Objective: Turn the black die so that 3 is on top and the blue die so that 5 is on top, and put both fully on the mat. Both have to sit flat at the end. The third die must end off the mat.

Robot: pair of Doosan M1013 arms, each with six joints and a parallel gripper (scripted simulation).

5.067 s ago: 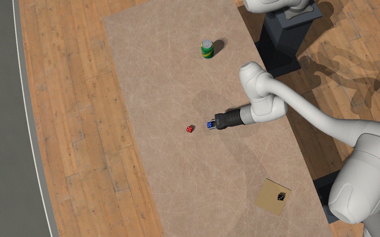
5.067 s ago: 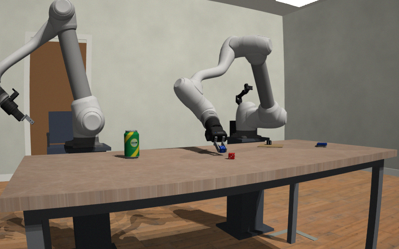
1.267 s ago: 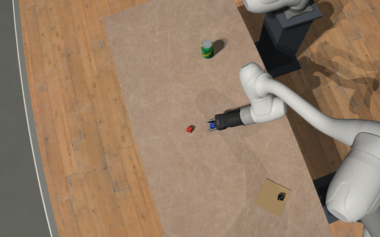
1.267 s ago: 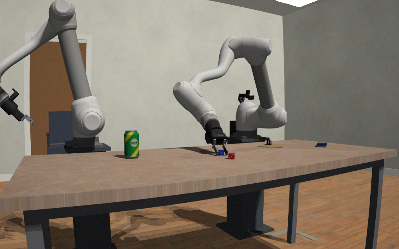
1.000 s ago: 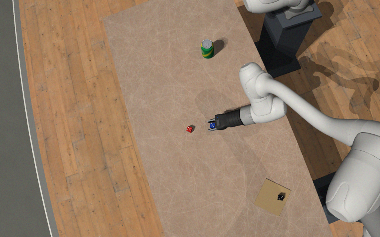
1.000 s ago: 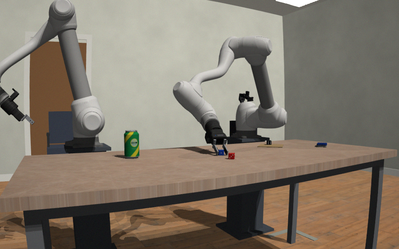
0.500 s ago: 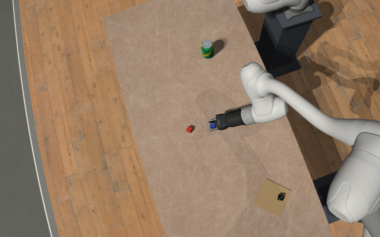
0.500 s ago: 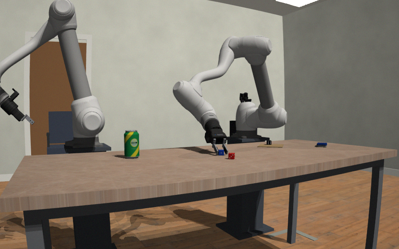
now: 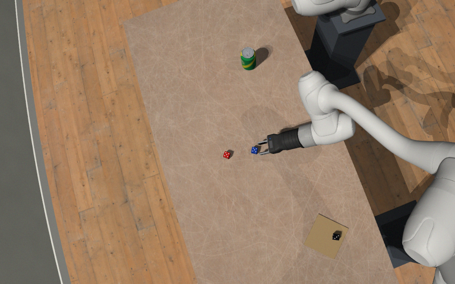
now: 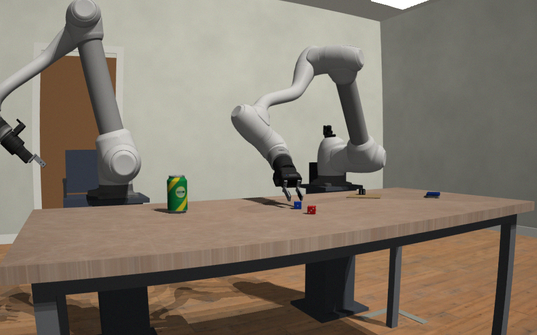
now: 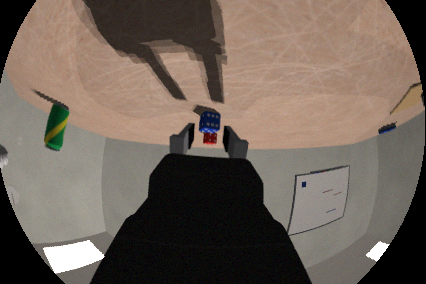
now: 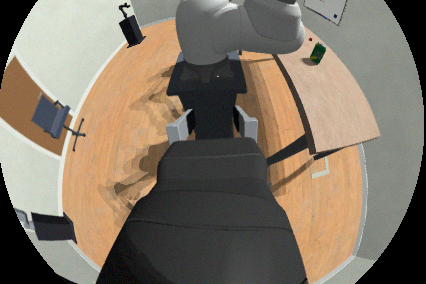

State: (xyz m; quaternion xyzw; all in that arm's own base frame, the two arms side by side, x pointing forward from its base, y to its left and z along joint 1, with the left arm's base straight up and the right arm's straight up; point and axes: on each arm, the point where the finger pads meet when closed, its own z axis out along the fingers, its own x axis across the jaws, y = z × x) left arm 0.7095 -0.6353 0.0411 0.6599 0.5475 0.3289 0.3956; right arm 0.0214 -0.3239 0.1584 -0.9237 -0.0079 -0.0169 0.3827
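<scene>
Right now the blue die is 40 mm ahead of my left hand, 30 mm below it and 10 mm to the right of it. From my left hand the other things lie so: black die: 450 mm to the left, 150 mm behind, 20 mm below; then red die: 150 mm ahead, 30 mm to the right, 30 mm below; then tan mat: 430 mm to the left, 120 mm behind, 40 mm below.
</scene>
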